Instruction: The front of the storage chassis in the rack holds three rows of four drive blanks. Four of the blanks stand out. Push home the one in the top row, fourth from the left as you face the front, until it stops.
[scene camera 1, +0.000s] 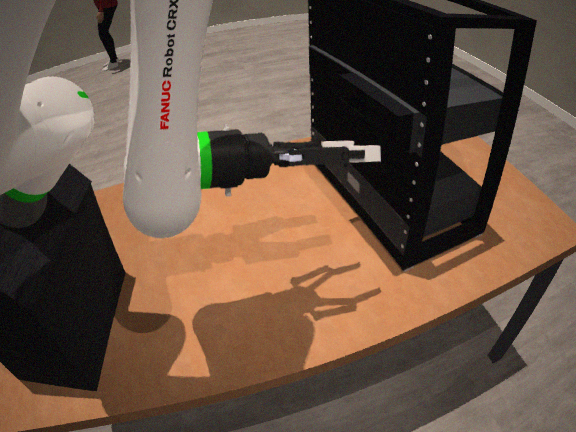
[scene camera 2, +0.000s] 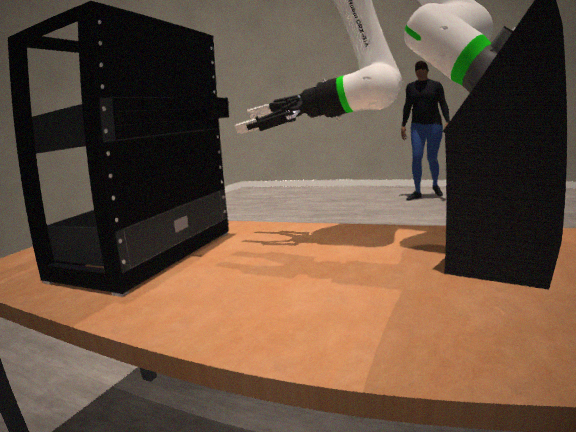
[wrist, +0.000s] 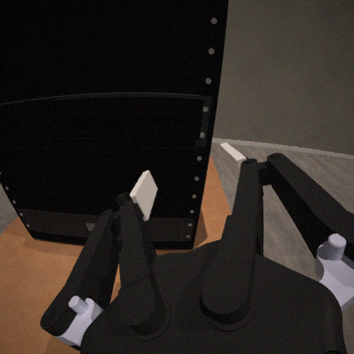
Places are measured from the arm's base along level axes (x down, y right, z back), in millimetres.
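Where they show: gripper, fingertip midpoint: (scene camera 1: 365, 150) (scene camera 2: 243, 121); arm's base, link origin: (scene camera 1: 11, 192) (scene camera 2: 499, 82).
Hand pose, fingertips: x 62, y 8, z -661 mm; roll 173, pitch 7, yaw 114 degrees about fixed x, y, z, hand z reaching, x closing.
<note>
Each offset is from my fingertips to the centre of the thing. "spot": to the spot under its first point. Level surfaces: height alone.
The storage chassis (scene camera 1: 350, 107) (scene camera 2: 165, 119) (wrist: 100, 120) is a dark band across the front of the black rack (scene camera 1: 436, 145) (scene camera 2: 93, 150) (wrist: 220, 30). Its front juts out; a dark block {spot: dx -46, dy -11, dz -55 mm} (scene camera 2: 223, 107) sticks out past the rack's far edge in scene camera 2. Single drive blanks, including the fourth in the top row, cannot be told apart in the dark. My gripper (scene camera 1: 354, 148) (scene camera 2: 250, 118) (wrist: 186, 167) is partly open, with nothing between its pale fingertips. It points at the rack from in front, toward its right side. In the wrist view the tips appear lower than the chassis.
A grey panel {dx +236, dy -211, dz -79 mm} (scene camera 1: 377, 207) (scene camera 2: 150, 242) (wrist: 155, 229) with a pale label {spot: dx +233, dy -210, dz -73 mm} (scene camera 1: 353, 181) (scene camera 2: 181, 223) (wrist: 91, 226) is low in the rack. The rack stands on a wooden table {dx +329 mm} (scene camera 1: 260, 200) (scene camera 2: 250, 325) (wrist: 20, 275). The arm's black pedestal (scene camera 1: 60, 310) (scene camera 2: 500, 175) stands opposite. A person (scene camera 1: 106, 32) (scene camera 2: 425, 105) is behind.
</note>
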